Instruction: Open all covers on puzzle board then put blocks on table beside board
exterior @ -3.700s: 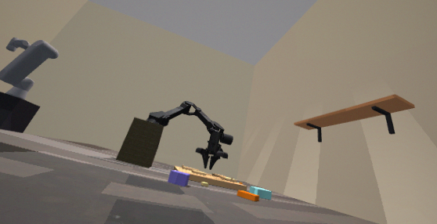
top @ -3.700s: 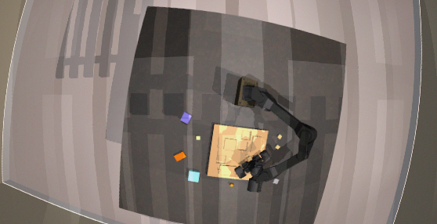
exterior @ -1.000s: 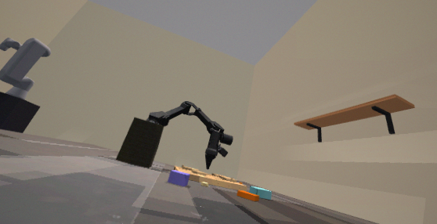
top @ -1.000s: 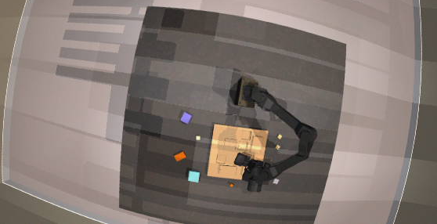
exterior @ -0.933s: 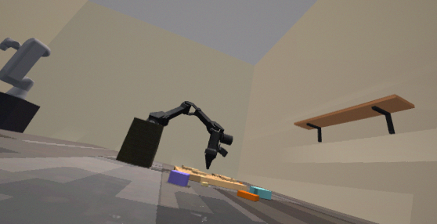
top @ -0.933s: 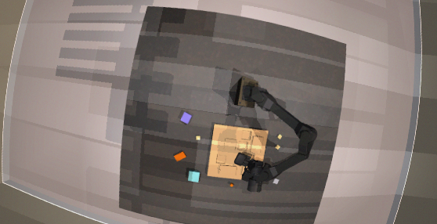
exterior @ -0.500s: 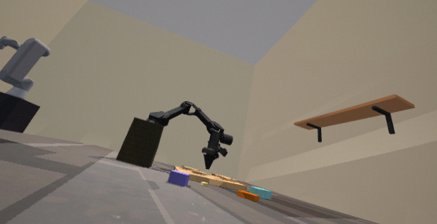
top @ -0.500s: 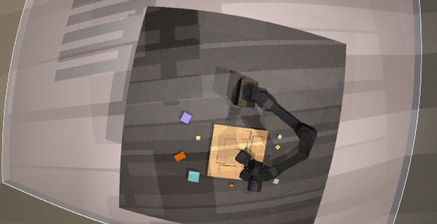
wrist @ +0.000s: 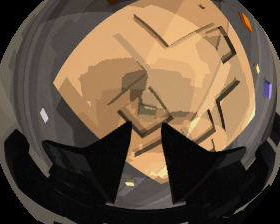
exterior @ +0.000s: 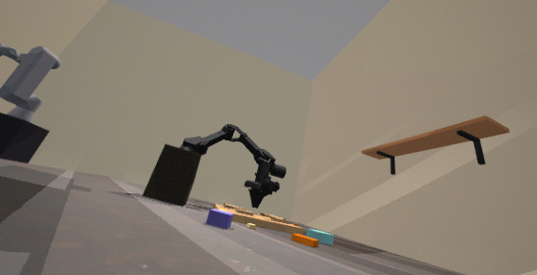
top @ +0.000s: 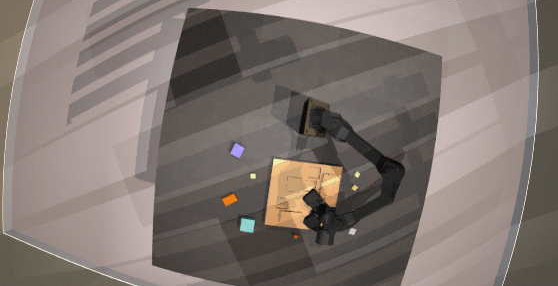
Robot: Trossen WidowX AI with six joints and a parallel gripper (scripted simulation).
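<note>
Right now my gripper tip is 20 mm past the puzzle board, 50 mm to the left of it and 30 mm above it. Also, from my gripper tip: cyan block (110 mm ahead, 300 mm to the right, 30 mm below); then small grey piece (150 mm ahead, 180 mm to the left, 50 mm below); then tiny orange piece (160 mm ahead, 90 mm to the right, 40 mm below).
</note>
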